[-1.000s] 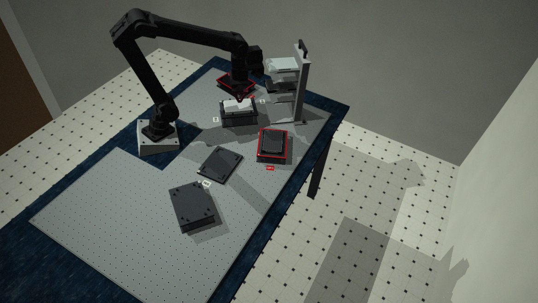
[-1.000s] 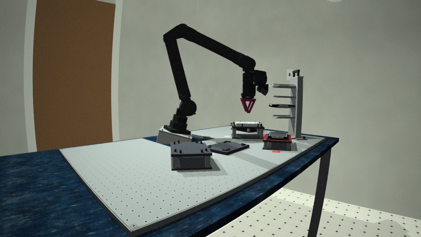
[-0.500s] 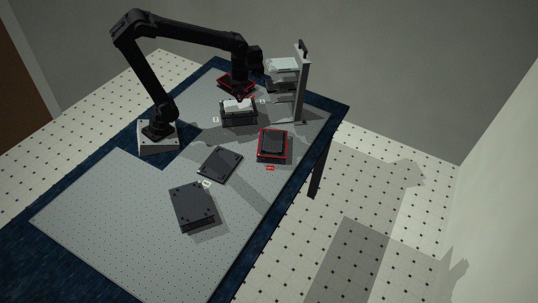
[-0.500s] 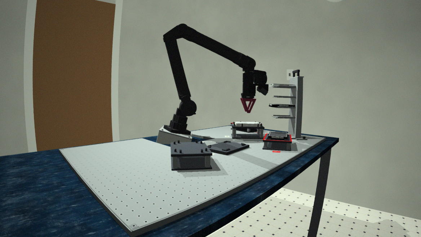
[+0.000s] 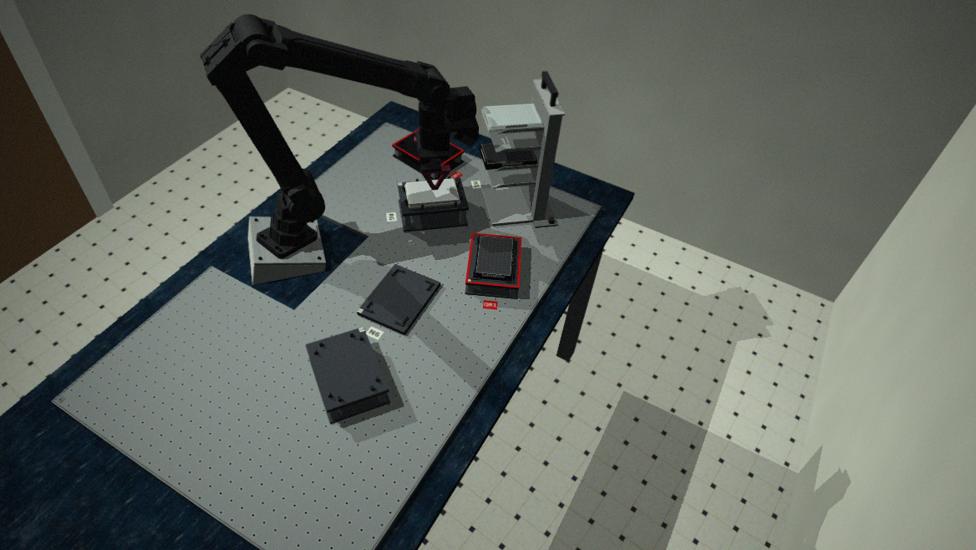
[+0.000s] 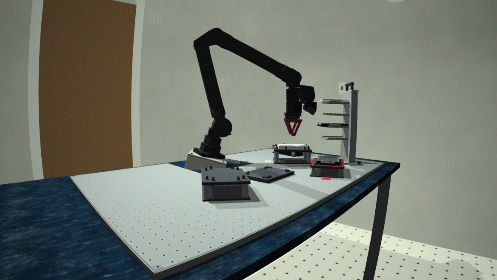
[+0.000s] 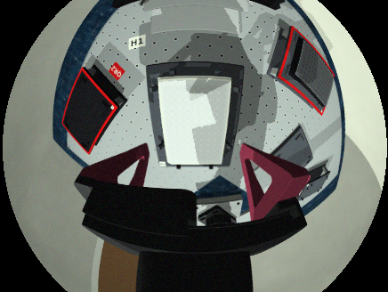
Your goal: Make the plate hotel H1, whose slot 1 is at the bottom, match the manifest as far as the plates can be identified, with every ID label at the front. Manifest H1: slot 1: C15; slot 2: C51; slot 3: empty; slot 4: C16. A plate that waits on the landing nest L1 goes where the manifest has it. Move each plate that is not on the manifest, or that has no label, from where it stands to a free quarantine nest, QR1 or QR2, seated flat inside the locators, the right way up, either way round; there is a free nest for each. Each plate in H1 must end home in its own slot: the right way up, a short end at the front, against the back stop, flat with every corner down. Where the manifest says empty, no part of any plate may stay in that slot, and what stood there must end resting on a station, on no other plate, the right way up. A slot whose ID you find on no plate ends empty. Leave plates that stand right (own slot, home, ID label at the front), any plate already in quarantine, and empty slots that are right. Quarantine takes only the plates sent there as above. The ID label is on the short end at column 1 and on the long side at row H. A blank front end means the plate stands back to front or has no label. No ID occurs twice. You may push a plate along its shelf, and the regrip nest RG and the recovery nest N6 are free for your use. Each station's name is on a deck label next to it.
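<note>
Right now my hand is 7 cm above the raised regrip nest RG. Also, from my hand: quarantine nest QR1: 24 cm ahead, 7 cm to the right, 9 cm below; then plate hotel H1: 18 cm ahead, 20 cm to the left, 3 cm above; then quarantine nest QR2: 15 cm behind, 17 cm to the left, 9 cm below.
</note>
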